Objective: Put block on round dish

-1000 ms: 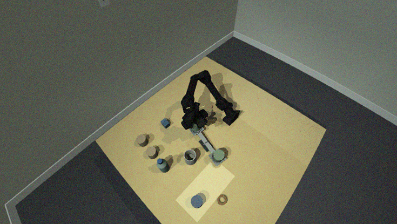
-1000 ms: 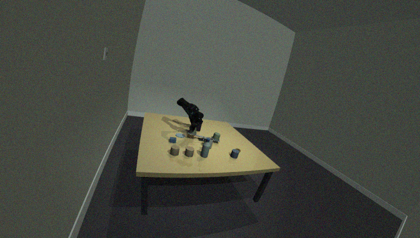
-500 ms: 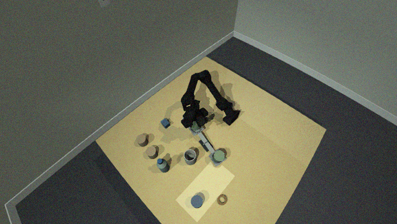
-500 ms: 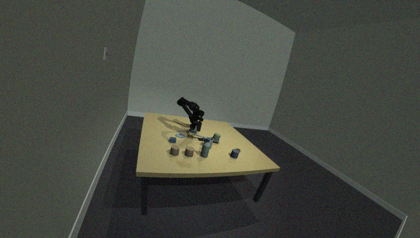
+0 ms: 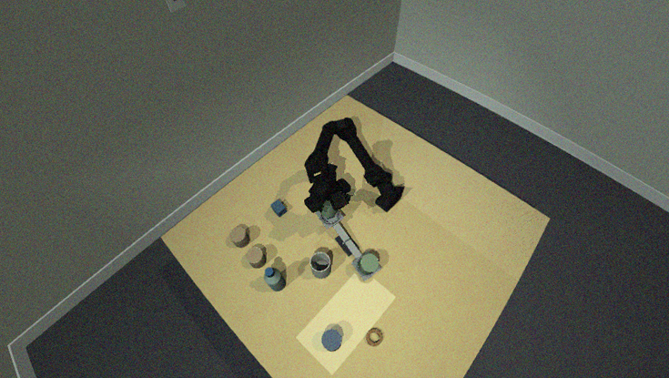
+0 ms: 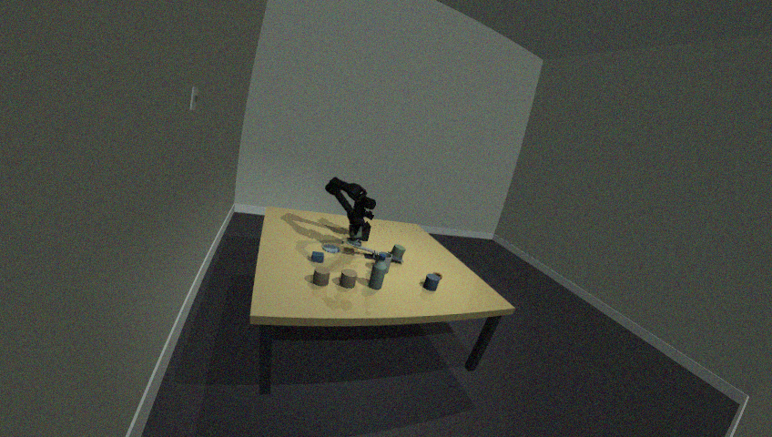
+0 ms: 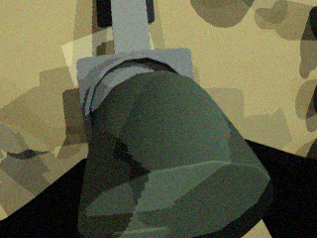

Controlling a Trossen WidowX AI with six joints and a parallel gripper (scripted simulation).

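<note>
My gripper tip is 13 cm above the light blue round dish, 10 cm to the left of it and 5 cm past it. Also, from my gripper tip: green cup: 2 cm to the right, 1 cm behind, 1 cm above; then balance: 13 cm to the left, 11 cm below, 4 cm ahead; then balance beam: 13 cm to the left, 10 cm below, 4 cm ahead.
</note>
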